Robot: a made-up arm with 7 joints.
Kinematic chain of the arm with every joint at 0, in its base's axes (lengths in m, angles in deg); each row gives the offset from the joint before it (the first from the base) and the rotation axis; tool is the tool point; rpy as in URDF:
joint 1: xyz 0 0 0.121 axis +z
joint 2: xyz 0 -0.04 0.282 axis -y
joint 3: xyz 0 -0.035 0.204 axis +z
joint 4: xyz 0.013 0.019 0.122 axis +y
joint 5: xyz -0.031 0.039 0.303 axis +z
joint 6: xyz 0 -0.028 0.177 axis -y
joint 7: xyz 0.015 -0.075 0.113 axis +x
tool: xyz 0 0 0 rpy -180 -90 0
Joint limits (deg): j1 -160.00..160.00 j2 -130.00..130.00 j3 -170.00..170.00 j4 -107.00..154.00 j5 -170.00..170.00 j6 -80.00..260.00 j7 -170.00..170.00
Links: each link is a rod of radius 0.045 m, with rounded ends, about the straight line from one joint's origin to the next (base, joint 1, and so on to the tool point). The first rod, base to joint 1, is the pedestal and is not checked.
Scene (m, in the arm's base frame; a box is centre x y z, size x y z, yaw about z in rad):
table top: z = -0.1
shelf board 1: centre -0.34 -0.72 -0 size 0.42 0.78 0.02 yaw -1.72
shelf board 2: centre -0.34 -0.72 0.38 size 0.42 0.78 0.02 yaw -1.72
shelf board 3: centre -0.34 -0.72 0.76 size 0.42 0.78 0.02 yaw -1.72
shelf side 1: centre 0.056 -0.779 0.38 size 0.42 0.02 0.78 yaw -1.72
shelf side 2: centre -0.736 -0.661 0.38 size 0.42 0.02 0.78 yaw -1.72
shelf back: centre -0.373 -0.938 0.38 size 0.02 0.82 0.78 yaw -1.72
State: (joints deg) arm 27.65 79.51 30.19 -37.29 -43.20 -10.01 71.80
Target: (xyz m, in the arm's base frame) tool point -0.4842 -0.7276 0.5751
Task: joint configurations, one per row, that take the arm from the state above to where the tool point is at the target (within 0.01 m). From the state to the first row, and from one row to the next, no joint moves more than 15 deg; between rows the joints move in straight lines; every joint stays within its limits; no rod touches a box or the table.
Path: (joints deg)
1: 24.81 68.82 23.06 -51.73 -45.44 -10.65 71.80
2: 21.97 58.14 15.92 -66.17 -47.69 -11.30 71.80
3: 19.13 47.45 8.79 -80.61 -49.93 -11.94 71.80
4: 16.29 36.77 1.65 -95.05 -52.18 -12.59 71.80
5: 19.76 22.44 -0.57 -97.92 -53.06 -17.56 71.80
6: 23.23 8.10 -2.80 -100.78 -53.95 -22.53 71.80
7: 26.70 -6.23 -5.02 -103.65 -54.83 -27.50 71.80
8: 28.30 7.07 3.35 -89.21 -52.11 -24.65 71.80
9: 29.90 20.36 11.71 -74.78 -49.40 -21.80 71.80
10: 31.50 33.65 20.08 -60.34 -46.68 -18.95 71.80
11: 33.10 46.94 28.45 -45.90 -43.97 -16.11 71.80
12: 34.70 60.24 36.81 -31.47 -41.25 -13.26 71.80

